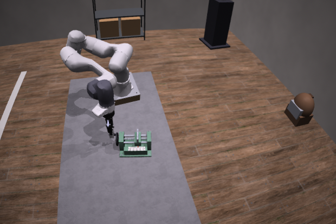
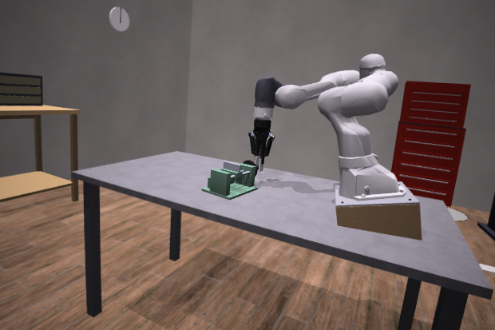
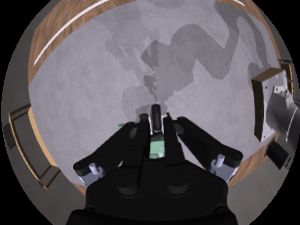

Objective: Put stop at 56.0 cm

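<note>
Right now the black handwheel is 1 cm ahead of my hand, 2 cm to the left of it and 2 cm below it. The rest, counted from my hand: stop carriage: 9 cm ahead, 15 cm to the left, 1 cm below.
</note>
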